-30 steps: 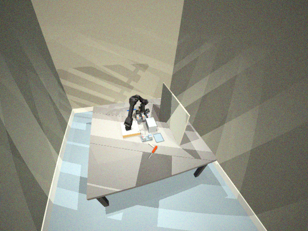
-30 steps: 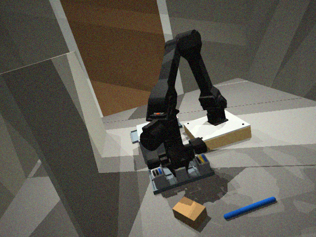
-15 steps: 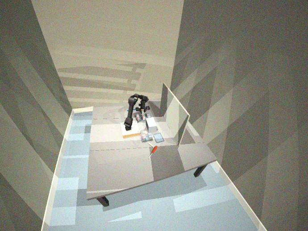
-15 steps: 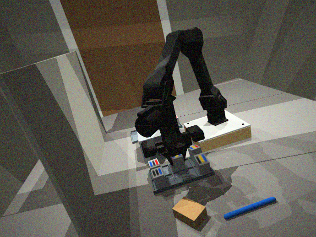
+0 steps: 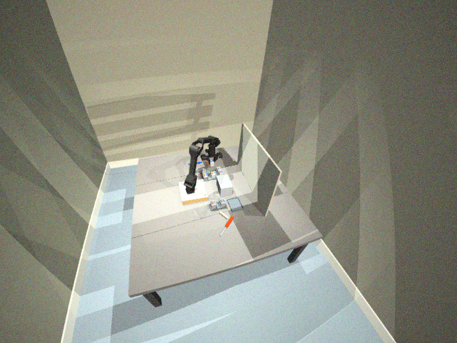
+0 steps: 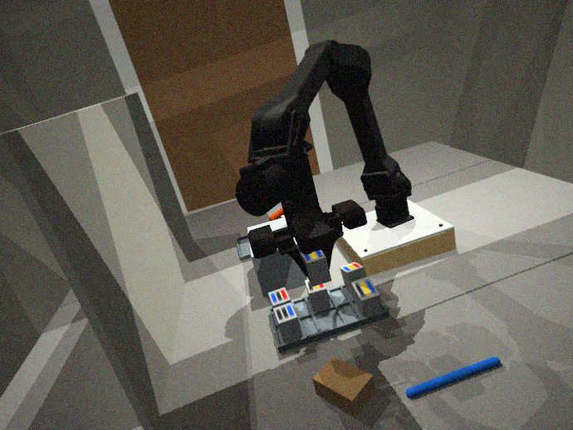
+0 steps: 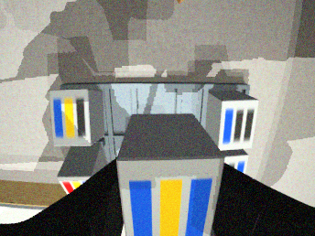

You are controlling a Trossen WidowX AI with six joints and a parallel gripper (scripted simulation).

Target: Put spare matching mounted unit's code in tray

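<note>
My gripper tip is 3 cm short of the flat tray, 43 cm to the left of it and 11 cm above it. Also, from my gripper tip: grey spare block (2 cm above); cardboard box (4 cm ahead, 14 cm to the left, 10 cm below); mounted unit (2 cm ahead, 23 cm to the right, 6 cm below).
</note>
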